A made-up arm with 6 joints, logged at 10 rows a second.
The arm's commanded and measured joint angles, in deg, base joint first. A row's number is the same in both.
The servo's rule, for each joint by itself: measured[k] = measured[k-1] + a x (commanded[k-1-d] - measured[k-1]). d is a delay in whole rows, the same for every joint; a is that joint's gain. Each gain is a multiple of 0.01, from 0.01 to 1. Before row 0 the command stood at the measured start. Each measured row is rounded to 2 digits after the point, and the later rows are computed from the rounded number. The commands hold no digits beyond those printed.
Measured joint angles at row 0:
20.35 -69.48 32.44 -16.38 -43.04 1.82
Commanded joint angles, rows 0 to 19:
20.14 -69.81 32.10 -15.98 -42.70 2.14
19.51 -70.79 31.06 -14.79 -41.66 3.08
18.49 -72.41 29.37 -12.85 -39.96 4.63
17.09 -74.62 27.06 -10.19 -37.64 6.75
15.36 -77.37 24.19 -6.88 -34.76 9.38
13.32 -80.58 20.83 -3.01 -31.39 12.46
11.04 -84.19 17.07 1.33 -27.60 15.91
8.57 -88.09 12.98 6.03 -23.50 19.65
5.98 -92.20 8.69 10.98 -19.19 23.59
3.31 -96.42 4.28 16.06 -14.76 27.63
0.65 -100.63 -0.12 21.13 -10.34 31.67
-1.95 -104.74 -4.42 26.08 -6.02 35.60
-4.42 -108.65 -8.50 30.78 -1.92 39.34
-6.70 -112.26 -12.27 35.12 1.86 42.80
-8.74 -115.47 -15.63 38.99 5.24 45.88
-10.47 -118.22 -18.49 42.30 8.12 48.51
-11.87 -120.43 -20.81 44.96 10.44 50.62
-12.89 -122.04 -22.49 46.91 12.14 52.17
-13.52 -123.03 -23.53 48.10 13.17 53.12
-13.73 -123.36 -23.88 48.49 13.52 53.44
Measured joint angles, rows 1 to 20:
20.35 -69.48 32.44 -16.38 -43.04 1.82
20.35 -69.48 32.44 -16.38 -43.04 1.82
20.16 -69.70 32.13 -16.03 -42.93 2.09
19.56 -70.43 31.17 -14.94 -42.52 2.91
18.58 -71.76 29.55 -13.10 -41.70 4.34
17.21 -73.68 27.31 -10.54 -40.40 6.34
15.51 -76.15 24.50 -7.32 -38.60 8.86
13.50 -79.12 21.20 -3.53 -36.29 11.85
11.24 -82.52 17.48 0.75 -33.51 15.22
8.78 -86.25 13.43 5.40 -30.31 18.90
6.20 -90.24 9.16 10.31 -26.75 22.79
3.54 -94.38 4.77 15.37 -22.91 26.81
0.88 -98.57 0.37 20.44 -18.89 30.84
-1.72 -102.70 -3.94 25.40 -14.77 34.79
-4.20 -106.69 -8.04 30.13 -10.66 38.57
-6.50 -110.42 -11.85 34.52 -6.65 42.08
-8.56 -113.80 -15.25 38.45 -2.85 45.23
-10.32 -116.76 -18.17 41.84 0.66 47.95
-11.75 -119.22 -20.55 44.59 3.79 50.17
-12.80 -121.11 -22.30 46.63 6.46 51.83
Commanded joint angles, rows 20 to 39:
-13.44 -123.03 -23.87 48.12 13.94 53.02
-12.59 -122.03 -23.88 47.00 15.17 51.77
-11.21 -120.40 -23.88 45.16 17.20 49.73
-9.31 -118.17 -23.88 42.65 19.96 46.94
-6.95 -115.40 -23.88 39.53 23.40 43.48
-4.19 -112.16 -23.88 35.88 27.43 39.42
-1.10 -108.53 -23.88 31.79 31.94 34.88
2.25 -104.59 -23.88 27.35 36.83 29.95
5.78 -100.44 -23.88 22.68 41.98 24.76
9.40 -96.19 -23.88 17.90 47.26 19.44
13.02 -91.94 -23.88 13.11 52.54 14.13
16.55 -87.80 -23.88 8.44 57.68 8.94
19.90 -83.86 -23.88 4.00 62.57 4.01
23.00 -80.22 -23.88 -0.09 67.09 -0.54
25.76 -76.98 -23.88 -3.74 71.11 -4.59
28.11 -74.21 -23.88 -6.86 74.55 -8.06
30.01 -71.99 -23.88 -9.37 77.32 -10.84
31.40 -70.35 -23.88 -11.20 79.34 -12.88
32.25 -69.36 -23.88 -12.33 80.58 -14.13
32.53 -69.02 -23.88 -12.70 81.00 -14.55
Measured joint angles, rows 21 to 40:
-13.46 -122.40 -23.41 47.92 8.61 52.90
-13.71 -123.04 -23.83 48.42 10.18 53.35
-13.46 -123.03 -23.87 48.16 11.38 53.08
-12.66 -122.36 -23.88 47.14 12.59 51.99
-11.33 -121.05 -23.88 45.40 14.07 50.11
-9.47 -119.12 -23.88 42.98 15.95 47.48
-7.15 -116.63 -23.88 39.94 18.33 44.16
-4.43 -113.64 -23.88 36.37 21.24 40.23
-1.37 -110.22 -23.88 32.34 24.66 35.79
1.96 -106.45 -23.88 27.95 28.55 30.94
5.47 -102.42 -23.88 23.31 32.85 25.81
9.09 -98.25 -23.88 18.55 37.46 20.52
12.71 -94.02 -23.88 13.76 42.29 15.22
16.24 -89.85 -23.88 9.08 47.21 10.01
19.61 -85.84 -23.88 4.61 52.13 5.03
22.73 -82.07 -23.88 0.47 56.92 0.41
25.52 -78.66 -23.88 -3.23 61.46 -3.74
27.90 -75.68 -23.88 -6.42 65.65 -7.33
29.84 -73.21 -23.88 -9.02 69.38 -10.24
31.28 -71.29 -23.88 -10.94 72.57 -12.43

